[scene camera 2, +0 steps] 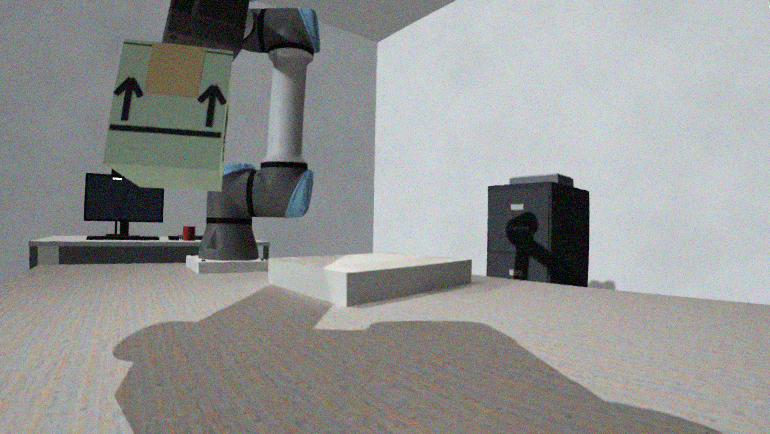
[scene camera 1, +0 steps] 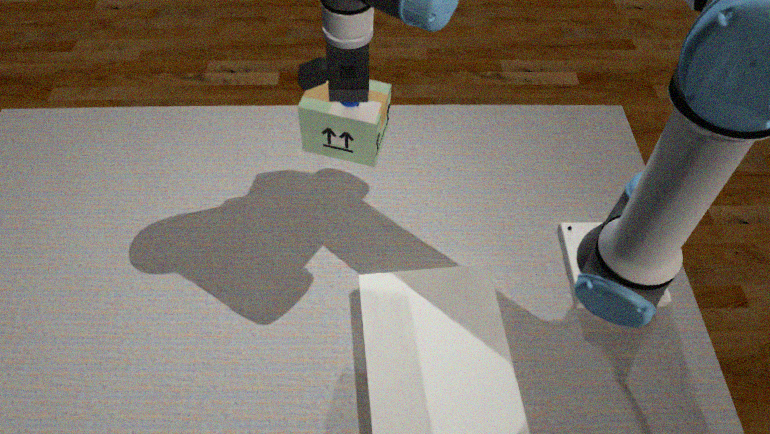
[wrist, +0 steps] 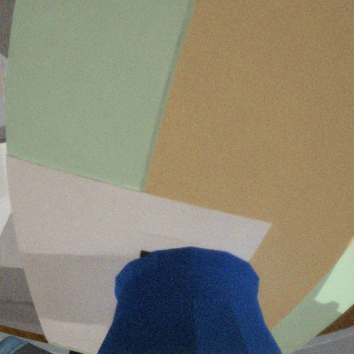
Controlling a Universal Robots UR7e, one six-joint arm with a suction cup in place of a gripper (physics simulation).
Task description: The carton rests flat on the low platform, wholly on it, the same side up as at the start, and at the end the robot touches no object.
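Frame: origin at the arm's base, x down, y right, z back, level; metres.
Seen in the pictures: end effector, tool point: (scene camera 1: 350, 105); arm's base, origin of the base link: (scene camera 2: 228, 257).
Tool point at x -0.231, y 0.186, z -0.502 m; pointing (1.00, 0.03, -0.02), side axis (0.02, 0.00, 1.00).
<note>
Pixels of each thing's top centre, then the offset from my tool point to it. Level surfaces: height alone.
- light green carton, middle of its top: (scene camera 2: 185, 71) (scene camera 1: 344, 92) dx -0.018, dy +0.013, dz -0.010 m
- low white platform, middle of its top: (scene camera 1: 438, 353) (scene camera 2: 372, 259) dx +0.208, dy -0.367, dz +0.145 m
- table, its level: dx +0.256 m
The light green carton (scene camera 1: 339, 129) (scene camera 2: 167, 113) (wrist: 90, 90), with brown tape and a pale label on top, hangs in the air above the table. Its printed arrows point up, and it looks slightly tilted in the scene camera 2 view. My blue suction cup (scene camera 1: 350, 104) (wrist: 190, 280) is pressed on the carton's top, over the pale label, and holds it. The low white platform (scene camera 1: 452, 345) (scene camera 2: 409, 283) lies on the table, apart from the carton, nearer to scene camera 1. The carton's far sides are hidden.
The arm's base plate (scene camera 1: 569, 242) (scene camera 2: 231, 265) stands on the table (scene camera 1: 161, 350) (scene camera 2: 620, 345), right of the platform in the scene camera 1 view. Behind are a desk (scene camera 2: 134, 244) with a monitor (scene camera 2: 145, 205) and red cup (scene camera 2: 188, 232), and a dark cabinet (scene camera 2: 568, 237).
</note>
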